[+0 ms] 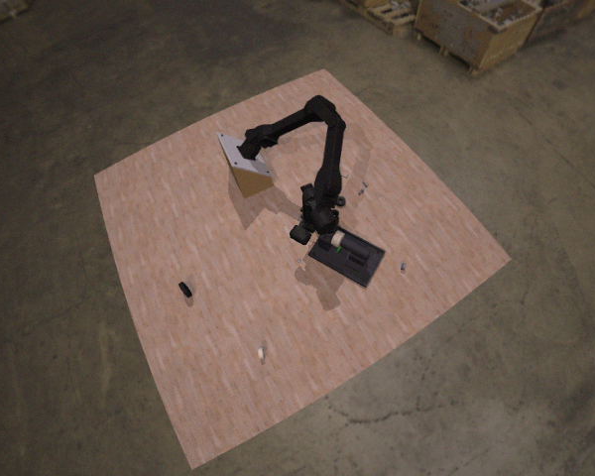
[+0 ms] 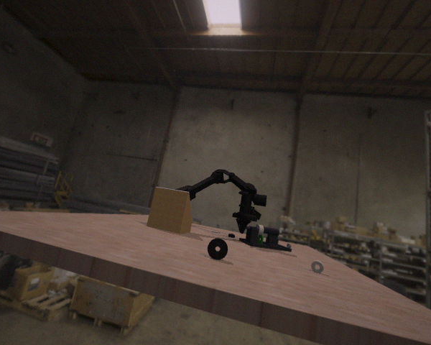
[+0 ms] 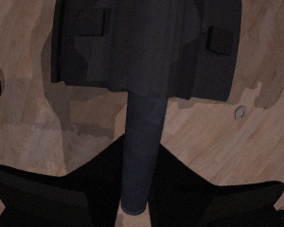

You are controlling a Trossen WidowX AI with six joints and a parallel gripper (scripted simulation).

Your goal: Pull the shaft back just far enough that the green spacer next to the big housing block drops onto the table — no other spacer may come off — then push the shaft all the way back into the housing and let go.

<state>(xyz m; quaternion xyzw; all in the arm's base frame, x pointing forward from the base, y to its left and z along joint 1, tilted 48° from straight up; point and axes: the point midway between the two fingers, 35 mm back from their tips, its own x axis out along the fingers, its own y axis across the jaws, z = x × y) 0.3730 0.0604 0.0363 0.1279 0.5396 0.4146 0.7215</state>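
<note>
The grey-blue shaft lies 4 cm ahead of my gripper tip, 2 cm to the left of it and 3 cm above it. Round my gripper tip: green spacer 10 cm ahead, 5 cm to the left, 1 cm below; white ring 28 cm ahead, 35 cm to the right, 3 cm below; white spacer 9 cm ahead, 5 cm to the left, 3 cm above.
</note>
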